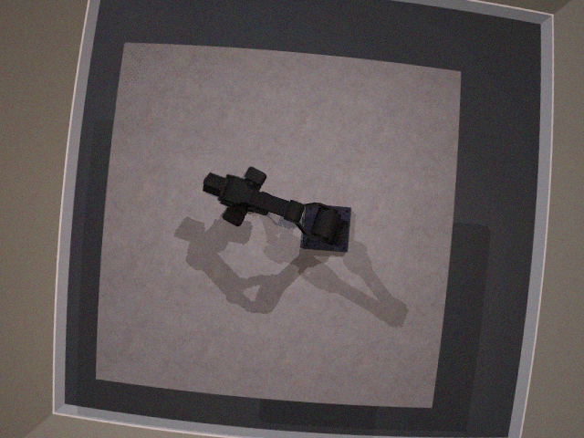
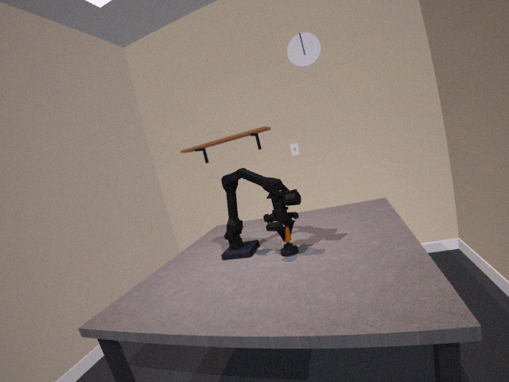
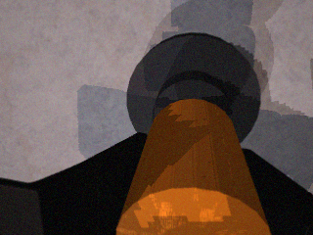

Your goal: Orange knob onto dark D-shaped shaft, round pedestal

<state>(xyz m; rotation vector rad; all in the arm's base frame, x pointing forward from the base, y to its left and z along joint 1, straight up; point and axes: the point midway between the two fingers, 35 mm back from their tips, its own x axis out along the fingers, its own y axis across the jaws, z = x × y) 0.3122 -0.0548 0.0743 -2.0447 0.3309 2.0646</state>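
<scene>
Right now the orange knob is 20 mm above my gripper tip. From my gripper tip the other things lie so: round dark pedestal: 40 mm below.
</scene>
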